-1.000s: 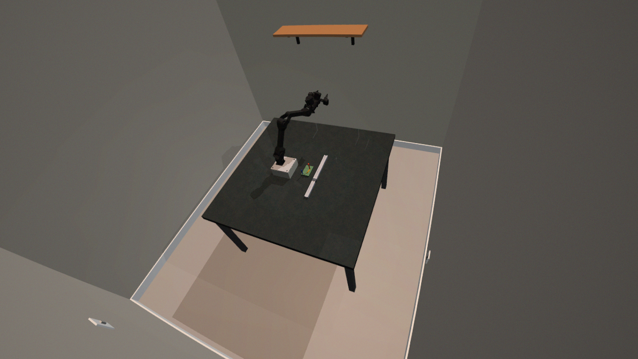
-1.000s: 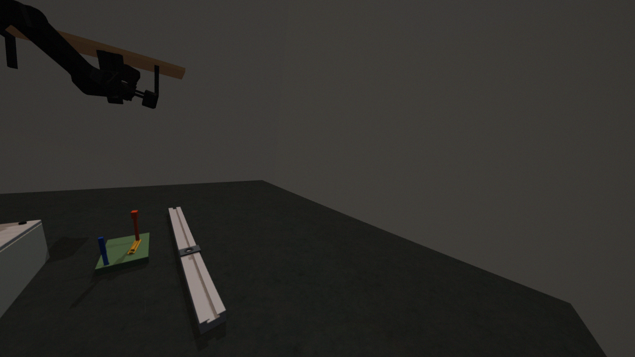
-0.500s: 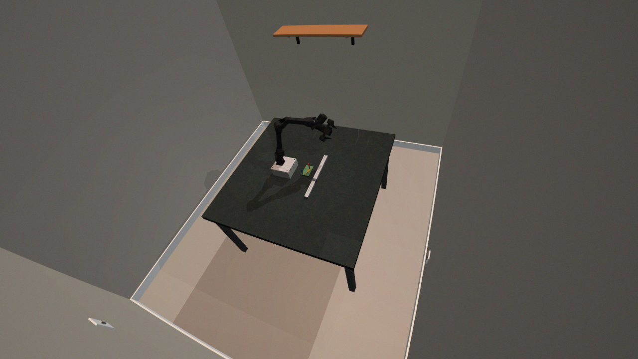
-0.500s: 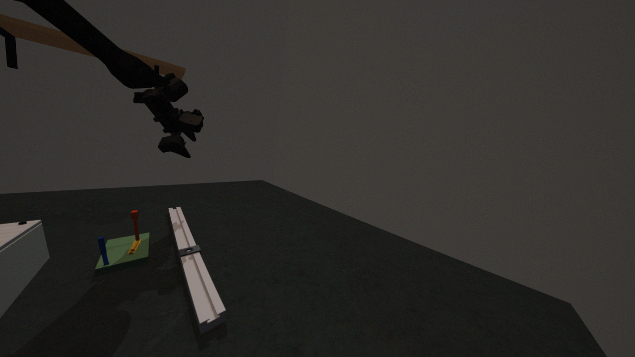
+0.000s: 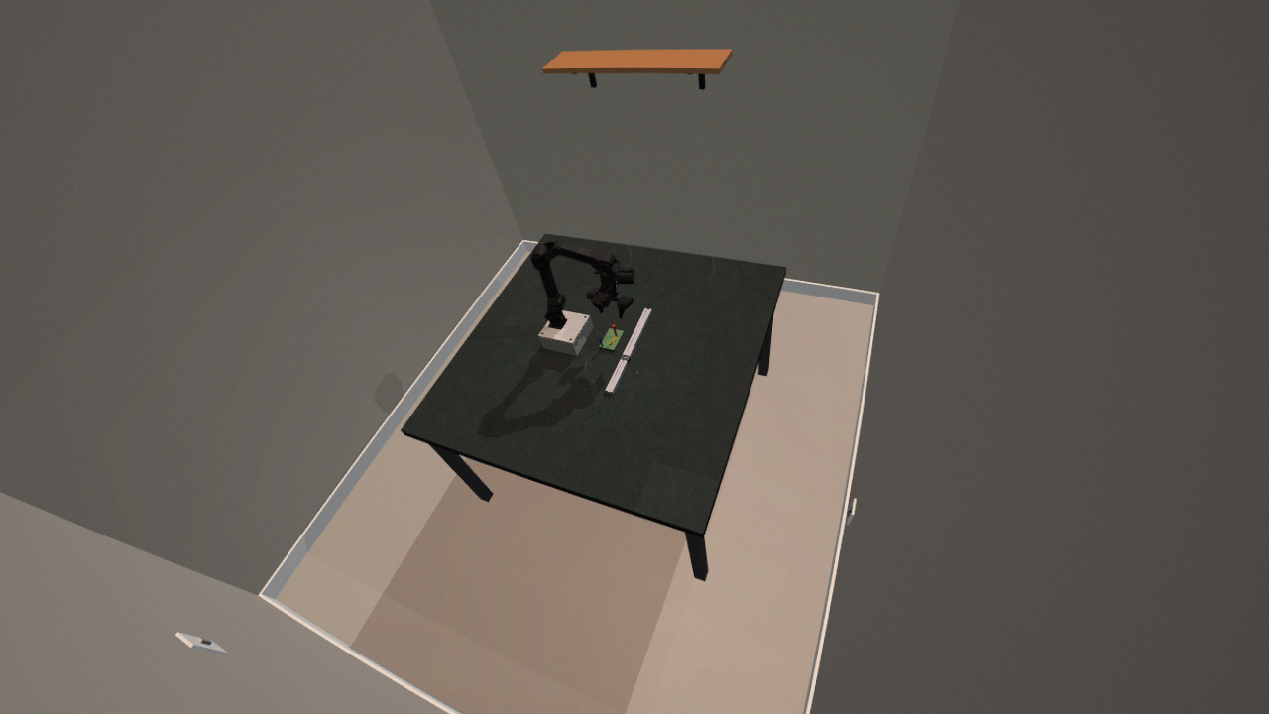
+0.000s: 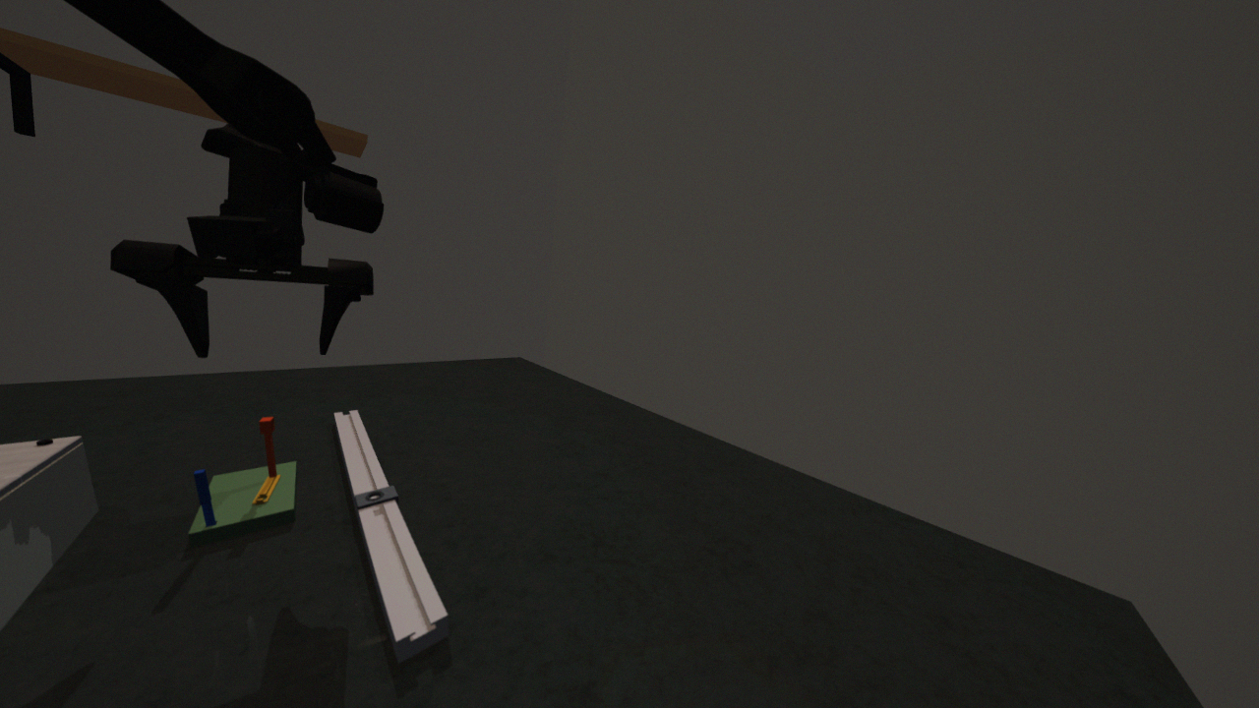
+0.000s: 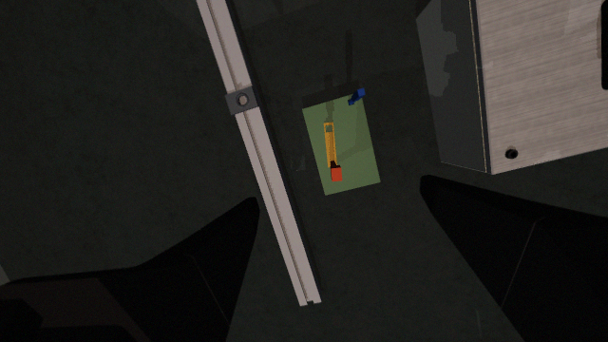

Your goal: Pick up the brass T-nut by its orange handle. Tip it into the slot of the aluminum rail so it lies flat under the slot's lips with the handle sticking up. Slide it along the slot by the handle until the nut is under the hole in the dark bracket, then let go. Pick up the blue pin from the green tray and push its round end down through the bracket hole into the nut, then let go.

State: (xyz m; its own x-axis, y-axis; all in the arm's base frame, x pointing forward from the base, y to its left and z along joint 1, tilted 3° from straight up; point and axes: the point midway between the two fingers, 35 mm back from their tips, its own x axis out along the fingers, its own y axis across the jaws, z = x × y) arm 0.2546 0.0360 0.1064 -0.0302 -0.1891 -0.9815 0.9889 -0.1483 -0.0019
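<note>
Now: gripper tip 10 mm past the brass T-nut, 20 mm to the left of it and 110 mm above it. From my gripper tip the other things lie so: aluminum rail 80 mm ahead, 70 mm to the right, 140 mm below; then green tray 30 mm behind, 30 mm to the right, 150 mm below; then blue pin 50 mm behind, 60 mm to the right, 130 mm below.
</note>
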